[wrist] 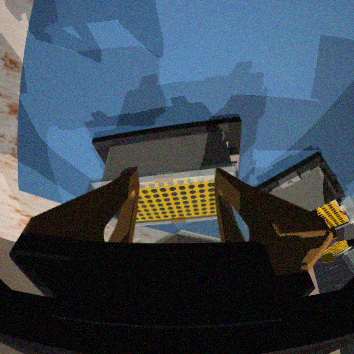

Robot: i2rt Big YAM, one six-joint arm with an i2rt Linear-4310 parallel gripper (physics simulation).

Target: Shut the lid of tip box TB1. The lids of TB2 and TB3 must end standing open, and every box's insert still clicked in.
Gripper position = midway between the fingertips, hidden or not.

Note:
I see my gripper (176, 176) and a clear lid (177, 205).

